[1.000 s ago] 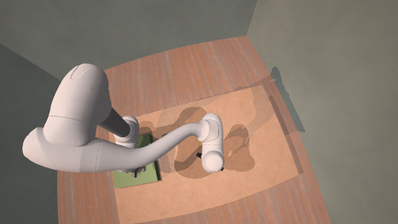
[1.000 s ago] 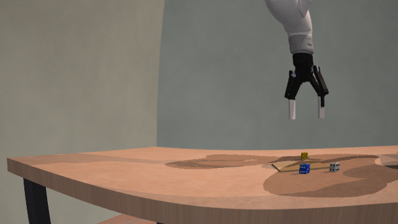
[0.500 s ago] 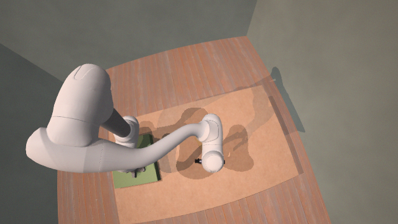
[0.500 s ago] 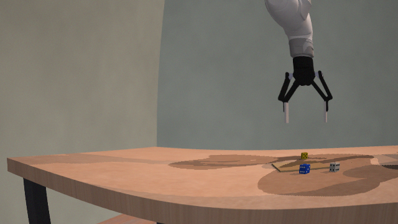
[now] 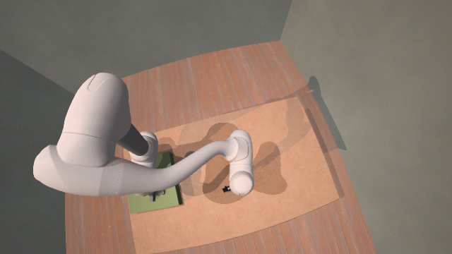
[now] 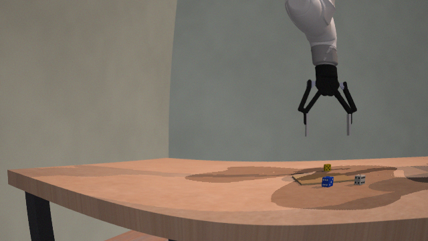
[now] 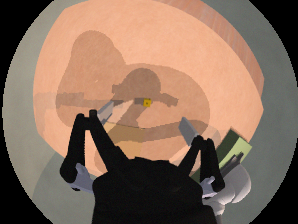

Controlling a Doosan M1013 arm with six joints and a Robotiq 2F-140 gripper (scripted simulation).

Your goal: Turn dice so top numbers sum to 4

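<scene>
Right now the yellow die is 100 mm below my hand. From my hand the other things lie so: tan mat (170 mm to the left, 110 mm below); then blue die (270 mm to the left, 100 mm below, 20 mm behind); then white die (260 mm to the left, 100 mm below, 100 mm behind).
</scene>
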